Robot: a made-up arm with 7 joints.
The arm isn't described. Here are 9 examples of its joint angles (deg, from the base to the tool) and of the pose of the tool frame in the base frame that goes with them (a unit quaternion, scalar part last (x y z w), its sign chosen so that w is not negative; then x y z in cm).
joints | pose
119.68 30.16 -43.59 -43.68 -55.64 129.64 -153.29 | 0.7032 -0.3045 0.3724 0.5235 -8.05 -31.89 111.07
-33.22 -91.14 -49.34 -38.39 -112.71 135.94 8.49 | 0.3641 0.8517 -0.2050 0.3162 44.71 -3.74 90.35
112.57 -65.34 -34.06 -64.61 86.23 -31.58 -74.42 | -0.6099 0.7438 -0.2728 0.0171 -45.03 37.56 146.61
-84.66 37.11 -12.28 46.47 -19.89 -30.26 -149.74 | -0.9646 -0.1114 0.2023 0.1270 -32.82 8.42 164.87
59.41 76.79 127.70 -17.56 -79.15 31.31 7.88 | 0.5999 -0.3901 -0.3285 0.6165 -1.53 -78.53 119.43
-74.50 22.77 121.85 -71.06 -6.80 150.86 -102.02 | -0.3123 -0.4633 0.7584 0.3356 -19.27 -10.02 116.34
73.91 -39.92 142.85 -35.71 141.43 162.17 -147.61 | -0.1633 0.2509 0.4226 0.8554 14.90 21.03 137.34
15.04 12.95 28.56 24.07 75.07 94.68 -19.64 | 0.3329 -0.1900 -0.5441 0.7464 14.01 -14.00 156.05
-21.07 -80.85 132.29 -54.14 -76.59 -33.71 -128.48 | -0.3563 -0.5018 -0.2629 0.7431 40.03 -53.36 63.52
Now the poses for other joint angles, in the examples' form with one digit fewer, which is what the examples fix.
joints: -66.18 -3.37 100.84 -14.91 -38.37 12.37 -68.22
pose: 0.566 0.537 0.621 0.079 -29.8 -25.9 174.0
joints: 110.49 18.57 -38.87 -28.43 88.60 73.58 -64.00
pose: 0.683 -0.143 -0.561 0.445 30.4 -31.8 156.3
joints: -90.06 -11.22 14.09 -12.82 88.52 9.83 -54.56
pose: -0.510 -0.642 -0.568 0.067 -11.4 -14.1 180.2
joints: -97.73 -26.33 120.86 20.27 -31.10 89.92 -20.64
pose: 0.101 0.340 0.933 0.066 -30.7 -32.1 158.1
